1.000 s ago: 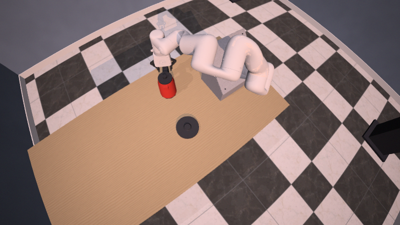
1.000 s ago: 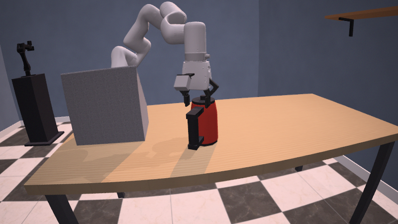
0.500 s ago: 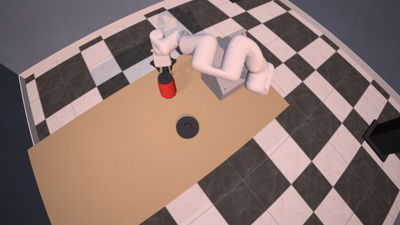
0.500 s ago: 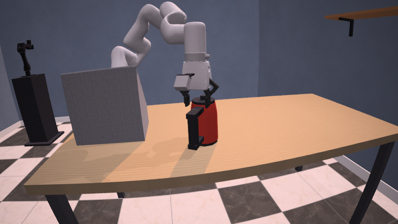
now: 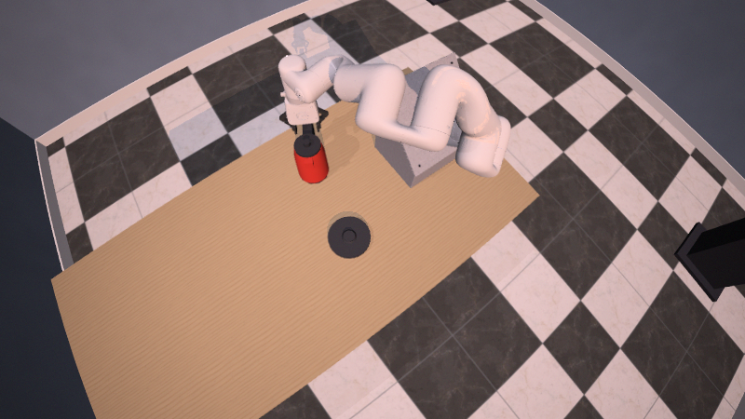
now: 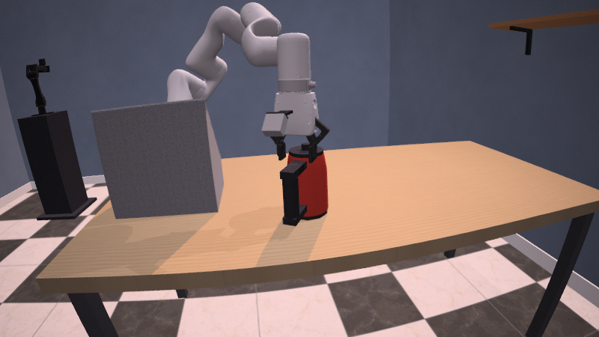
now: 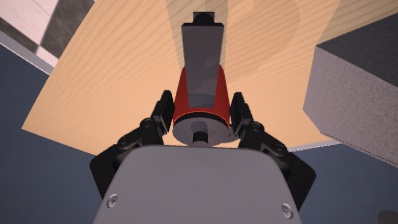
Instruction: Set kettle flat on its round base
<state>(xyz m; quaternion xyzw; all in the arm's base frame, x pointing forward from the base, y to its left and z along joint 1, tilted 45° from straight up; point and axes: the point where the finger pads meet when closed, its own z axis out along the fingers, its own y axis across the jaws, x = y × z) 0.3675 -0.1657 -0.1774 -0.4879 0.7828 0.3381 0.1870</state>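
Right now my hand is 20 mm short of the kettle, 30 mm to the right of it and 90 mm above it. The rest, counted from my hand: round black base (60 mm ahead, 360 mm to the left, 170 mm below).
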